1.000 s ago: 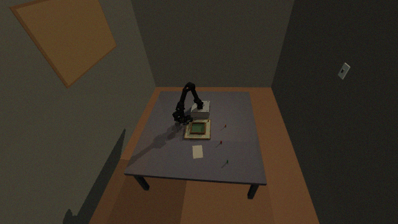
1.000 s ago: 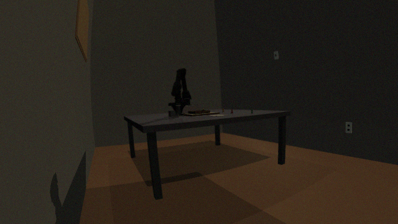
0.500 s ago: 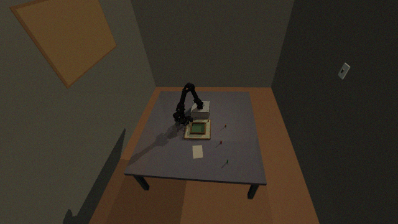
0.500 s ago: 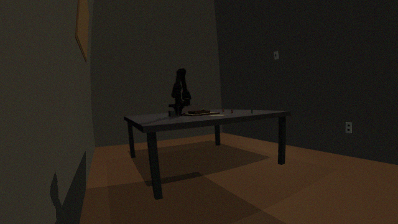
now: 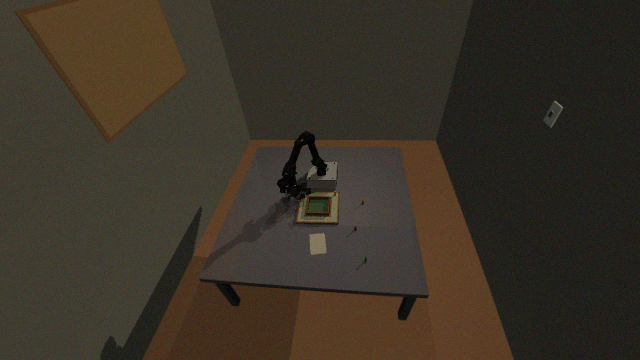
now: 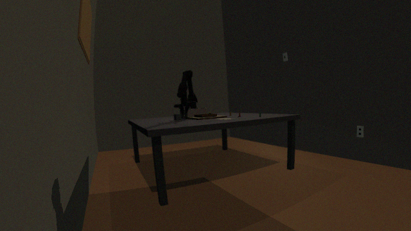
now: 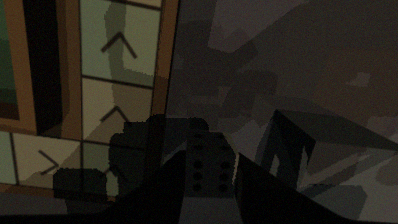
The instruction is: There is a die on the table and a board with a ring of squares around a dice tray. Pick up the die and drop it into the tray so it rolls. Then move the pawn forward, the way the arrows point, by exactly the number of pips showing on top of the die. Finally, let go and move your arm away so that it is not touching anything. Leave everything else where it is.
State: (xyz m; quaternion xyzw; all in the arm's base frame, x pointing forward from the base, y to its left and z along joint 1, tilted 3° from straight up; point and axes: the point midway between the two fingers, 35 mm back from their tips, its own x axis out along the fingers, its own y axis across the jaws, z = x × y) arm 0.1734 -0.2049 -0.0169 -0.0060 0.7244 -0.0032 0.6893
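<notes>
My gripper tip is now 90 mm short of the green dice tray, 160 mm to the right of it and 30 mm above it. Round my gripper tip: white card (390 mm ahead, 150 mm to the left, 40 mm below); then grey cube (10 mm behind, 70 mm to the right, 10 mm below).
</notes>
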